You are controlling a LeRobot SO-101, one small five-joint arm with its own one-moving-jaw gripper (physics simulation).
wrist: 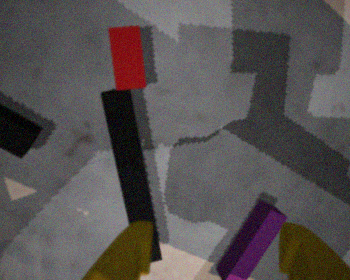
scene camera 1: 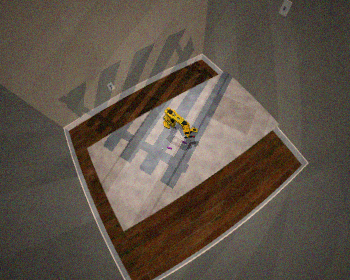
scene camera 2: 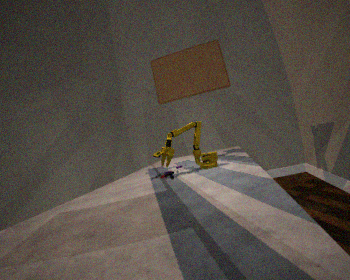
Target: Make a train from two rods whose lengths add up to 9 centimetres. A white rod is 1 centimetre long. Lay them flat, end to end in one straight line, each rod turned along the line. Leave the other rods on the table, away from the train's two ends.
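Places are measured from the arm's base along level axes (x ahead, y left, z up), in centimetres.
Pixels of known places: end effector, tool point: (wrist: 151,241) (scene camera 1: 189,134) (scene camera 2: 166,166); arm's base, origin of the base link: (scene camera 1: 170,125) (scene camera 2: 205,167).
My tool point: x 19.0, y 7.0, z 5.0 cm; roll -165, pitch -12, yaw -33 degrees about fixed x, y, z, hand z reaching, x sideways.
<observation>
For each thing: its top centre in the pictures, then the offset to it from my tool point. Level surfaces: height alone.
- red rod, middle of its top: (wrist: 127,58) (scene camera 2: 162,175) dx +2.0, dy +3.7, dz -4.0 cm
- long black rod, middle of its top: (wrist: 134,186) dx -0.3, dy -0.3, dz -4.0 cm
- purple rod, middle of its top: (wrist: 255,251) dx +2.4, dy -6.0, dz -4.0 cm
- small magenta rod, middle of its top: (scene camera 1: 169,147) dx -0.7, dy -19.4, dz -4.0 cm
- pale table, its level: dz -5.0 cm
A red rod (wrist: 128,58) (scene camera 2: 163,176) lies flat at the upper left of the wrist view. A long black rod (wrist: 126,150) runs down from its lower end, nearly in line; their ends meet or nearly meet, with a slight sideways offset. My gripper (wrist: 216,226) (scene camera 2: 165,166) is open and empty above the table. Its left jaw covers part of the black rod's lower end. A purple rod (wrist: 260,237) lies slanted beyond the gap, near the right jaw, its lower end cut off by the frame. Another black rod (wrist: 17,131) shows in part at the left edge.
A small magenta rod (scene camera 1: 169,148) lies on the pale table (scene camera 1: 130,200), apart from the rods under the arm in scene camera 1. The arm's base (scene camera 2: 209,160) stands behind the rods in scene camera 2. Shadow bands cross the table and make dark rods hard to see.
</observation>
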